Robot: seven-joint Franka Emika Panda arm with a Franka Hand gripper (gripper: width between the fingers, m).
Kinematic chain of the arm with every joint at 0, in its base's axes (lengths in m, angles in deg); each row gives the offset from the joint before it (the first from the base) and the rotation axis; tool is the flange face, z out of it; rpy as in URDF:
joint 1: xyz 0 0 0.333 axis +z
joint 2: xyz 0 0 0 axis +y
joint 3: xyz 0 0 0.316 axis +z
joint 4: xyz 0.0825 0 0 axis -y
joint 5: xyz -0.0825 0 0.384 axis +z
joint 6: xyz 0 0 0 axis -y
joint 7: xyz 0.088 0 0 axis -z
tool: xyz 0 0 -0.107 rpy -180 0 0
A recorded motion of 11 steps. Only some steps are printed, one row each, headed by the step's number.
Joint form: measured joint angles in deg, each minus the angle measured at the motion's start. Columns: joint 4, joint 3, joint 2, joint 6, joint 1, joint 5, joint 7.
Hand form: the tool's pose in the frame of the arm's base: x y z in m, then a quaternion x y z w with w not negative. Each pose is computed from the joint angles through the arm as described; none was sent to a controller.
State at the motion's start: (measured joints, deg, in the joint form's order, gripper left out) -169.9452 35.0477 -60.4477 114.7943 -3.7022 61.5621 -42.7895
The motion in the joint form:
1: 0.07 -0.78 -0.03 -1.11 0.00 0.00 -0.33
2: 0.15 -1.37 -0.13 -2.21 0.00 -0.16 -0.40
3: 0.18 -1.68 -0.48 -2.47 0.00 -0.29 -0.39
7: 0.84 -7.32 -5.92 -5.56 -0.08 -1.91 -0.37
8: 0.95 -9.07 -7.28 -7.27 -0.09 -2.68 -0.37
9: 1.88 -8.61 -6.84 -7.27 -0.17 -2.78 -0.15
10: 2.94 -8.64 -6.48 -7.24 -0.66 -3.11 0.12
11: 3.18 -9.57 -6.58 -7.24 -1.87 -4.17 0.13
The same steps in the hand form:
1: 0.2381 0.1564 0.3809 -0.92867 -0.28307 -0.10411 0.21587
2: 0.2370 0.1561 0.3818 -0.92735 -0.28433 -0.09886 0.22226
3: 0.2366 0.1555 0.3838 -0.92682 -0.28469 -0.10058 0.22325
7: 0.2318 0.1437 0.4195 -0.91610 -0.28639 -0.14027 0.24303
8: 0.2284 0.1400 0.4272 -0.91267 -0.28919 -0.14296 0.25092
9: 0.2297 0.1443 0.4316 -0.91235 -0.29271 -0.14342 0.24774
10: 0.2324 0.1457 0.4385 -0.91261 -0.29199 -0.14754 0.24518
11: 0.2361 0.1374 0.4425 -0.91566 -0.28285 -0.15303 0.24112

